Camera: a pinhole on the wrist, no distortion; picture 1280 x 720 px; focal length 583.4 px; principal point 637.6 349.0 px. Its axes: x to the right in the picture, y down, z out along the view. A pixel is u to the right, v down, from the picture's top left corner.
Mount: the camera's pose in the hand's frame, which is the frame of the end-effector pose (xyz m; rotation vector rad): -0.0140 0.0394 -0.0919 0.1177 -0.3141 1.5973
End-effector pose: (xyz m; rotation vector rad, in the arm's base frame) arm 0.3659 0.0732 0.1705 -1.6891 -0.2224 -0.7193
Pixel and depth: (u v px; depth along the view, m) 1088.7 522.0 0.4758
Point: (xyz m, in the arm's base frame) 0.4678 0.4753 -0.2102
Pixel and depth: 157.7 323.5 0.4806
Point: 0.1912 0.4483 0.5189
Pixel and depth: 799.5 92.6 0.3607
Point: 0.5633 0.3214 0.1665
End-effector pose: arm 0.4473 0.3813 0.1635 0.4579 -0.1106 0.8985
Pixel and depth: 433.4 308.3 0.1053
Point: 0.4557 0.3559 0.1502
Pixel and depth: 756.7 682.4 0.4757
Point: 0.2680 -0.0229 0.3834
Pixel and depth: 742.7 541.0 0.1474
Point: 0.3832 0.3137 0.1935
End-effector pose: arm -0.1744 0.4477 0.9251 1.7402 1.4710 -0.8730
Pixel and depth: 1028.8 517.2 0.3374
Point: -0.0516 0.1079 0.9248
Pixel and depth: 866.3 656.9 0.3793
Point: -0.1530 0.0594 1.0005
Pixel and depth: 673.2 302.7 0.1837
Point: -0.1821 0.3619 0.8958
